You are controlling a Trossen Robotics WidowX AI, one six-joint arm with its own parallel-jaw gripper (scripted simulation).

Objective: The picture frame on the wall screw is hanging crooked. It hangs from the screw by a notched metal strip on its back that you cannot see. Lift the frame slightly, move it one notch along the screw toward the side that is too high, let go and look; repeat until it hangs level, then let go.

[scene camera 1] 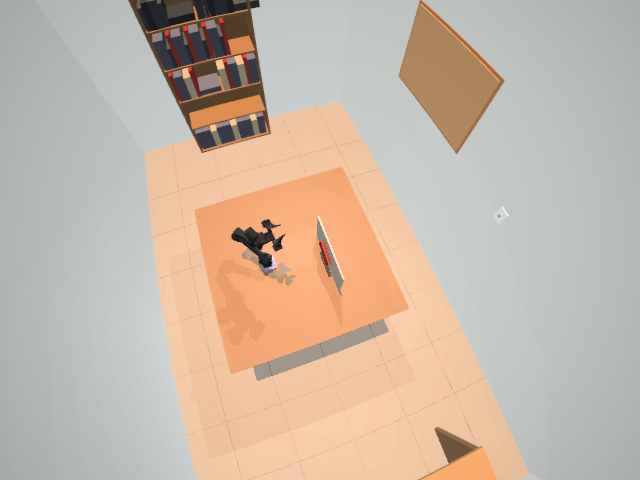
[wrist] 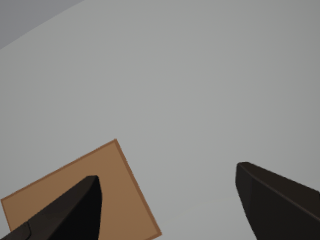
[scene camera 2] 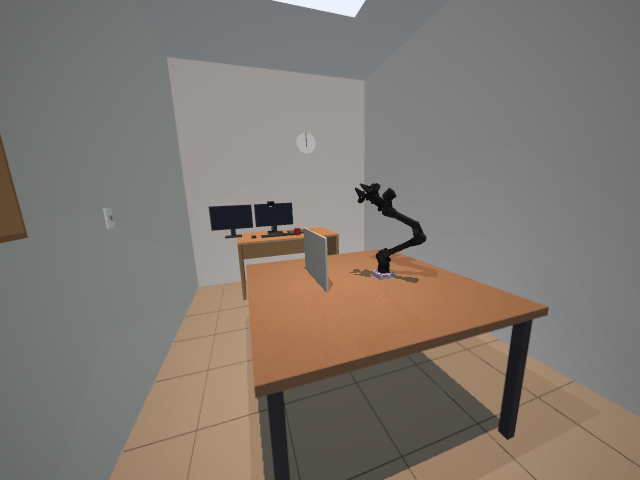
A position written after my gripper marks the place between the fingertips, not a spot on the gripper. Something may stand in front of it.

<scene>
I see my gripper (wrist: 169, 180) and a grey wall panel (scene camera 2: 316, 257).
</scene>
